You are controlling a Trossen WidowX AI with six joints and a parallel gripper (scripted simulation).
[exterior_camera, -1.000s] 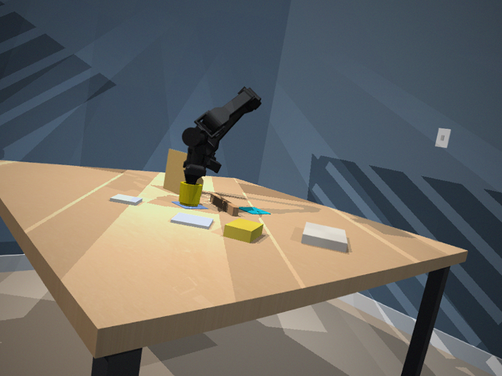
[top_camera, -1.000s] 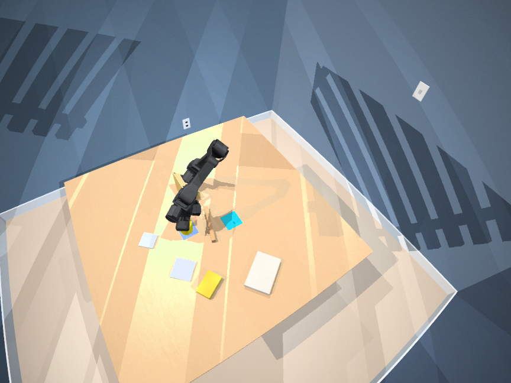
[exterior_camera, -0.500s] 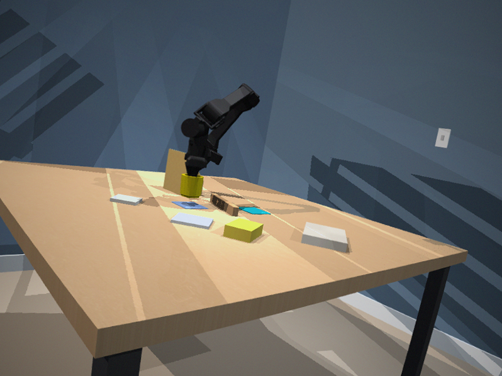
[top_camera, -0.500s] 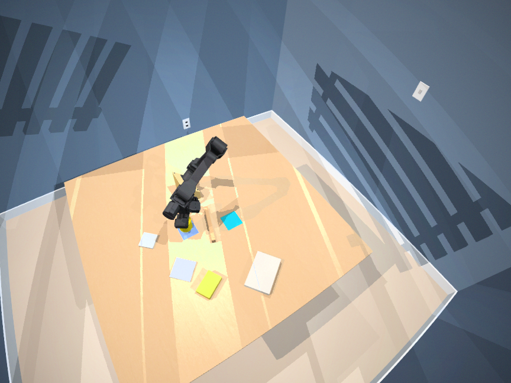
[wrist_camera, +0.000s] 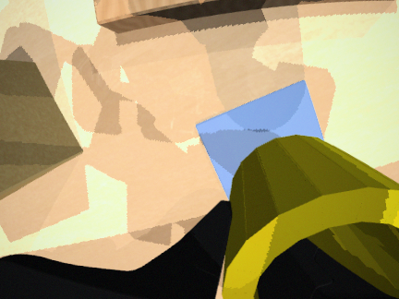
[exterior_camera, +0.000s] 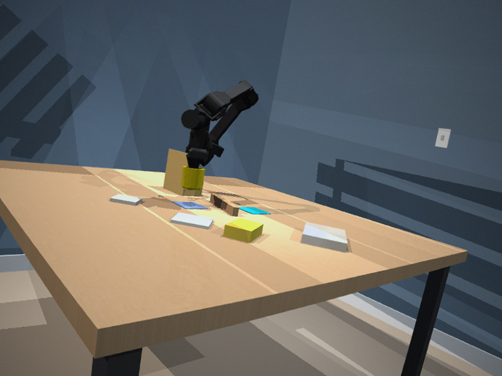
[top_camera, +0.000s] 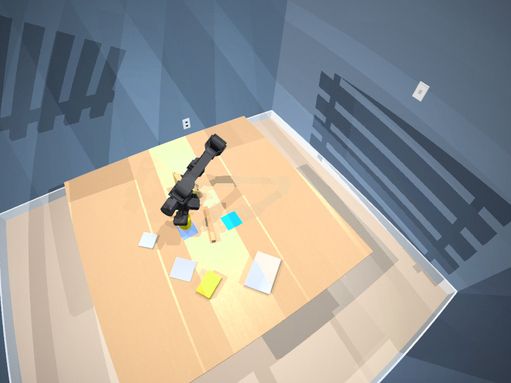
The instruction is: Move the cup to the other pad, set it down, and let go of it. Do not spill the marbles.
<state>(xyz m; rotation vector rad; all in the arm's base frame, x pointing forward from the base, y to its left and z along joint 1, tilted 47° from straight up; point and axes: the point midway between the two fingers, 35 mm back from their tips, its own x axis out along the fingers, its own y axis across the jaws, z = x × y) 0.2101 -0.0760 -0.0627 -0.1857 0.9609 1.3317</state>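
Now: the cyan pad 9 cm ahead of my gripper tip, 22 cm to the left of it and 10 cm below it. Also, from my gripper tip: blue marble 1 cm ahead, 3 cm to the right, 2 cm below; then yellow cup 2 cm ahead, 2 cm to the right; then wooden bar 6 cm ahead, 10 cm to the left, 8 cm below.
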